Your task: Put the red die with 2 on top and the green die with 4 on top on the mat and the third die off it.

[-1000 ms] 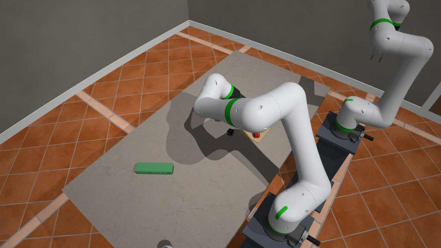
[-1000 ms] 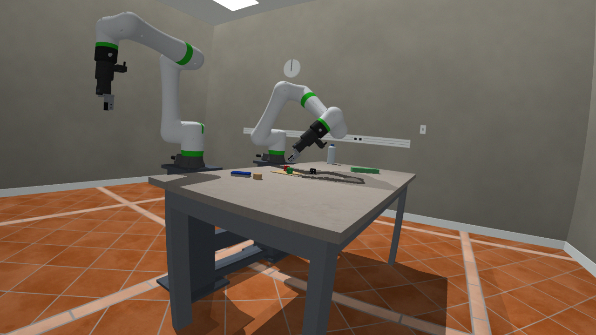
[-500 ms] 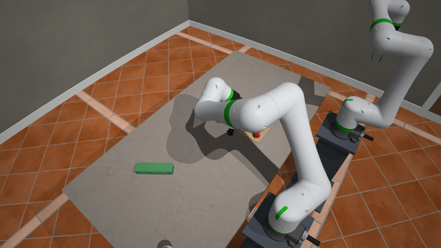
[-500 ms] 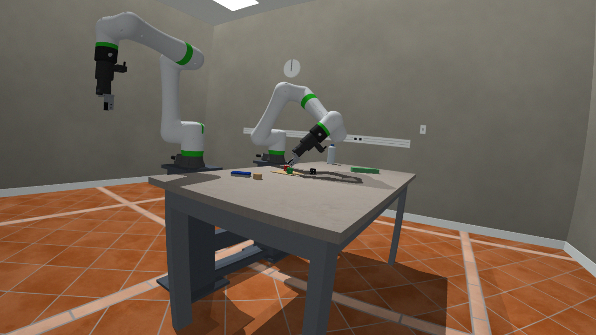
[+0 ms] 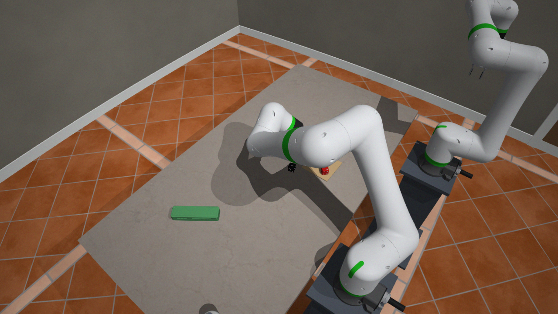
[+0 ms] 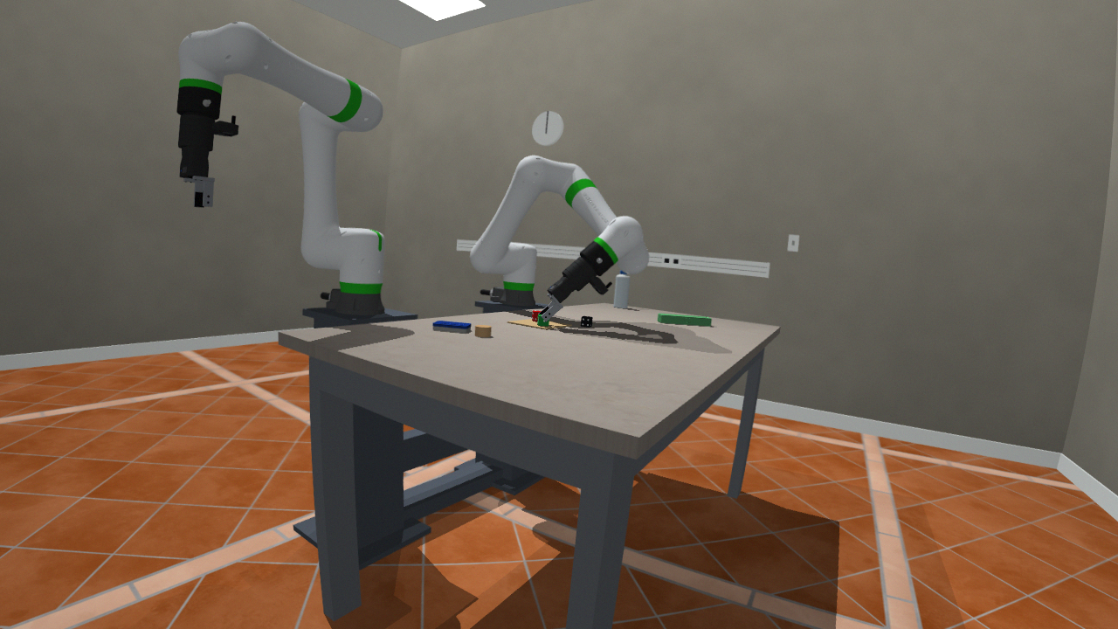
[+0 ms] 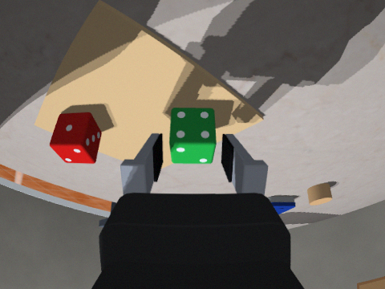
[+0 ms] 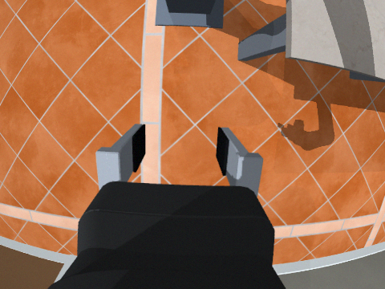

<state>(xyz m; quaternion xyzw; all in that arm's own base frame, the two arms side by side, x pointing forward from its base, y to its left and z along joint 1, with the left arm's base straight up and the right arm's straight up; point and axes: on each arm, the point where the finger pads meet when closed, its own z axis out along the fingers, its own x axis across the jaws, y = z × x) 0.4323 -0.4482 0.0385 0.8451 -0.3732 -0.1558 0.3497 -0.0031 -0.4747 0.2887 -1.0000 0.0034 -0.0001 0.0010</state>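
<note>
Right now the green die is 20 mm below my left hand, 10 mm to the right of it and 10 mm behind it. From my left hand the other things lie so: tan mat (40 mm below, 40 mm behind, 20 mm to the left); red die (70 mm behind, 50 mm to the left, 20 mm below); black die (140 mm to the left, 60 mm ahead, 20 mm below).
</note>
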